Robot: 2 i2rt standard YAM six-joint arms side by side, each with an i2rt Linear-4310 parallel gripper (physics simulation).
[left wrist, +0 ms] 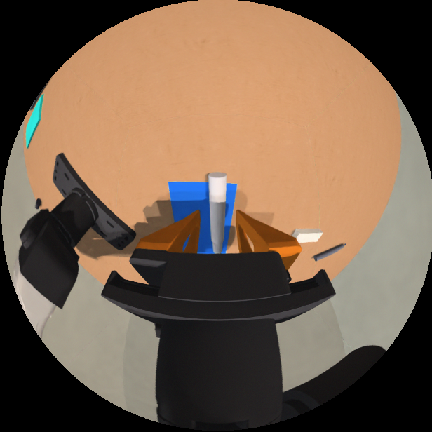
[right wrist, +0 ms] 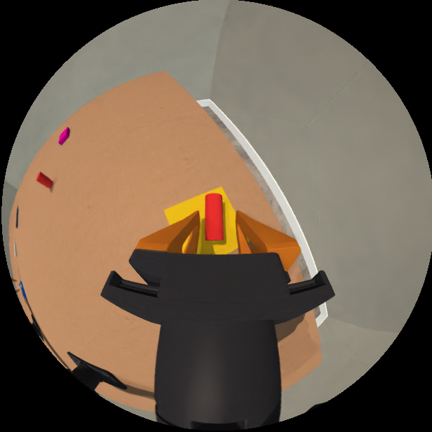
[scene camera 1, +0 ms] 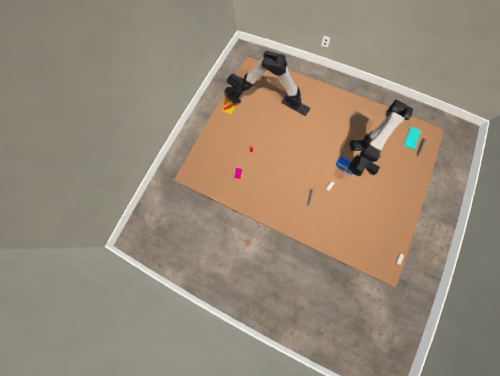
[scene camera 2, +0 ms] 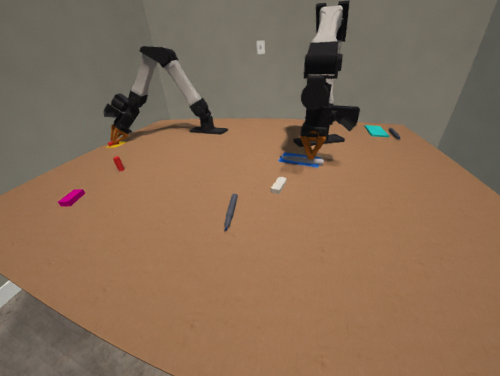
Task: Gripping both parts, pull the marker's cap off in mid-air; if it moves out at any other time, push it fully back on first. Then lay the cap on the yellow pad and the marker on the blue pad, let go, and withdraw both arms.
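Places are measured from the left arm's base along level axes (x ahead, y left, z up), in centimetres.
Pixels of known places: left gripper, between the fingertips: (scene camera 1: 351,169) (scene camera 2: 311,156); right gripper, between the fingertips: (scene camera 1: 226,106) (scene camera 2: 112,142); left arm's base, origin of its link: (scene camera 1: 365,145); right arm's base, origin of its link: (scene camera 1: 295,105) (scene camera 2: 208,131).
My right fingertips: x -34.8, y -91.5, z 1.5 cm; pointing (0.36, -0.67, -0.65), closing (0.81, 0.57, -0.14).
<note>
For each thing: its top centre in the pictures, then the offset to it from my right fingertips.
- yellow pad, centre of its top: (scene camera 1: 228,108) dx +0.3, dy +1.4, dz -1.5 cm
- blue pad, centre of its top: (scene camera 2: 301,157) (scene camera 1: 346,167) dx +50.0, dy +76.2, dz +0.3 cm
- red cylinder, centre of its top: (scene camera 2: 116,157) dx +34.3, dy +16.5, dz +3.3 cm
- magenta block, centre of its top: (scene camera 2: 70,195) dx +49.8, dy +7.4, dz +0.0 cm
- grey pen, centre of its top: (scene camera 2: 230,208) dx +67.9, dy +51.5, dz -0.1 cm
- teal pad, centre of its top: (scene camera 2: 376,129) (scene camera 1: 412,137) dx +31.1, dy +123.9, dz -0.7 cm
- dark pen, centre of its top: (scene camera 1: 421,147) dx +38.4, dy +127.7, dz +0.3 cm
The red cap (right wrist: 214,220) (scene camera 1: 228,106) lies on the yellow pad (right wrist: 181,211) (scene camera 1: 228,111) at the upper left in scene camera 1. My right gripper (right wrist: 217,215) (scene camera 2: 116,141) is open low over the pad, with a finger on each side of the cap and gaps between. The marker (left wrist: 217,200), grey with a white end, lies lengthwise along the blue pad (left wrist: 187,200) (scene camera 1: 342,163). My left gripper (left wrist: 217,214) (scene camera 2: 312,156) is open, its fingers standing apart on both sides of the marker. The palm hides the near end of the marker in the left wrist view.
A red cylinder (scene camera 2: 118,163), a magenta block (scene camera 2: 71,197), a grey pen (scene camera 2: 231,211) and a white block (scene camera 2: 279,184) lie on the brown table top. A teal pad (scene camera 1: 412,137) and a dark pen (scene camera 1: 421,147) lie at the right. Another white block (scene camera 1: 400,259) lies near the lower right corner.
</note>
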